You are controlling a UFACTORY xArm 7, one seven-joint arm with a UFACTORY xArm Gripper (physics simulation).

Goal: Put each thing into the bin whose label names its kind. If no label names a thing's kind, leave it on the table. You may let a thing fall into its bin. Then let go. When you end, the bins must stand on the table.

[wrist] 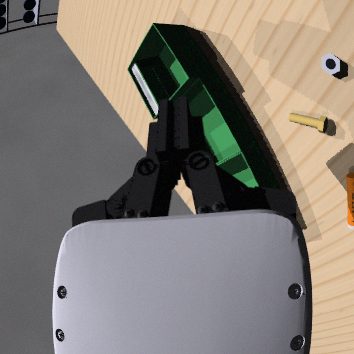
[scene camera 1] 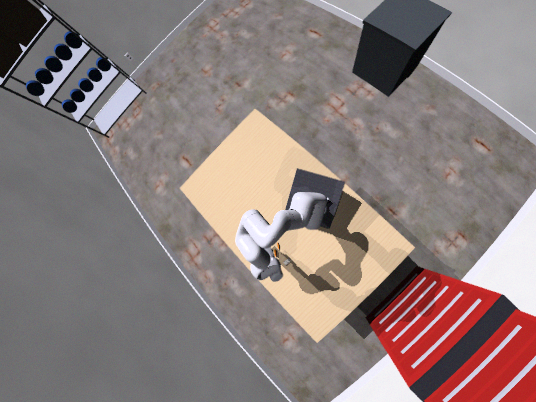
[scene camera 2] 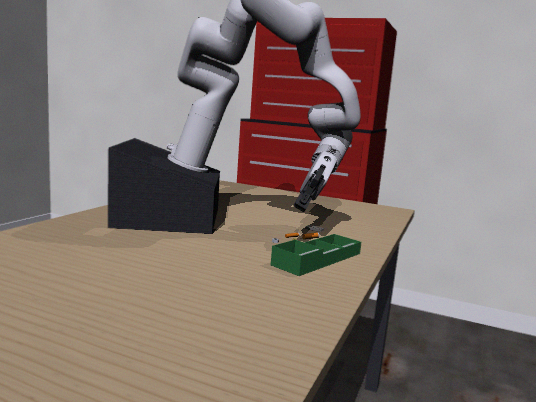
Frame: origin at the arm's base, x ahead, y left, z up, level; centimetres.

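Seen in the pictures: gripper, fingertip midpoint: [wrist: 177, 114] [scene camera 2: 299, 207]; arm's base, link origin: [scene camera 2: 187, 164].
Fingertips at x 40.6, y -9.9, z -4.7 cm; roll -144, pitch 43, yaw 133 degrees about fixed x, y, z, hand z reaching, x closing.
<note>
Offsets run from my fingertips to a thing's top centre. "spot": to the spot under its first point. Level surfaces: height alone.
A green three-part bin row @(spot: dx +3.4, dy -14.8, dz -8.8 cm) [scene camera 2: 285, 260] [wrist: 204, 62] stands on the table, with white label strips whose words are unreadable. My gripper [scene camera 2: 300, 206] [wrist: 177, 114] is shut and empty, above table height; in the wrist view its fingertips overlap the bins. A steel nut @(dx -7.1, dy +3.2, dz -10.3 cm) [scene camera 2: 275, 240] [wrist: 330, 64] and a brass bolt @(dx -1.8, dy +4.8, dz -9.8 cm) [wrist: 306, 120] lie beside the bins. An orange cylinder with dark lettering @(spot: dx -0.7, dy +12.6, dz -9.8 cm) [wrist: 350, 200] shows at the wrist view's right edge. Two orange cylinders @(dx -5.4, dy +10.9, dz -10.2 cm) [scene camera 2: 291, 235] @(spot: dx -0.5, dy +12.1, dz -10.2 cm) [scene camera 2: 310, 235] lie behind the bins. A small grey thing @(dx -2.9, dy +22.3, dz -10.5 cm) [scene camera 1: 287, 261] [scene camera 2: 315, 228] lies near them. The arm hides the bins in scene camera 1.
The dark arm base block [scene camera 1: 316, 181] [scene camera 2: 160, 195] stands on the wooden table @(dz -11.2 cm) [scene camera 1: 235, 155] [scene camera 2: 150, 300]. A red drawer cabinet [scene camera 1: 450, 320] [scene camera 2: 305, 145] stands past one table end. The table edge [wrist: 95, 80] runs close by the bins.
</note>
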